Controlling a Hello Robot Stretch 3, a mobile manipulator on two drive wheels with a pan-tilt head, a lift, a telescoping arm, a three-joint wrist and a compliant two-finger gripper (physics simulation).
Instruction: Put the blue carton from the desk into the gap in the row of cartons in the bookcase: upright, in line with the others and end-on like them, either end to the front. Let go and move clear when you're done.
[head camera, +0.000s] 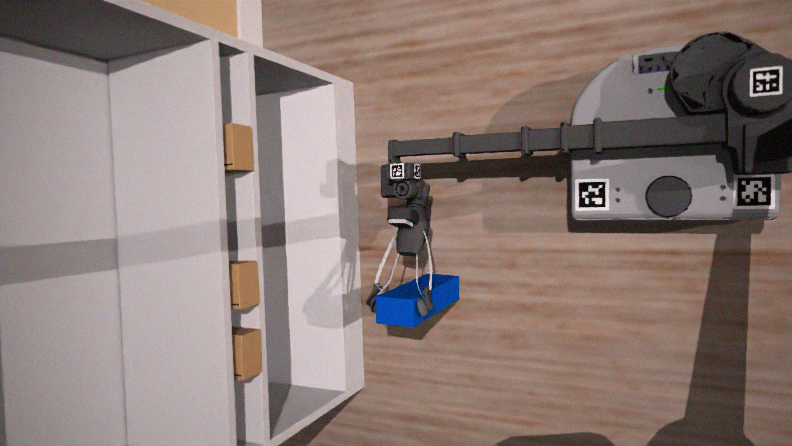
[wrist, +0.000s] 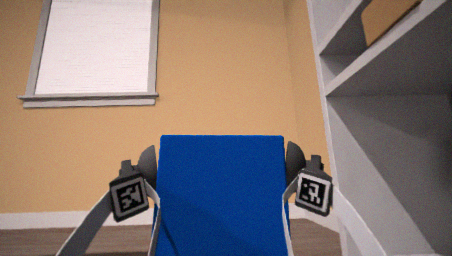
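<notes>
The blue carton (head camera: 394, 311) (wrist: 222, 210) is held off the floor, beside the front of the bookcase (head camera: 353, 249) (wrist: 360, 65) and outside it. In the head view its long side runs obliquely. My gripper (head camera: 399, 301) (wrist: 222, 160) is shut on the carton, one fingertip on each side. On a narrow shelf stand the tan cartons: one (head camera: 239, 147) in the upper part of the head view, two more (head camera: 244, 284) (head camera: 247, 353) lower down. The widest gap lies between the upper one and the middle one. Part of a tan carton (wrist: 387, 20) shows in the wrist view.
The arm (head camera: 493, 140) reaches across from the base (head camera: 626, 171) at the right to the wrist close by the bookcase front. In the wrist view, the bookcase side and shelves are at the right, and a window (wrist: 95, 47) is in the tan wall (wrist: 225, 65).
</notes>
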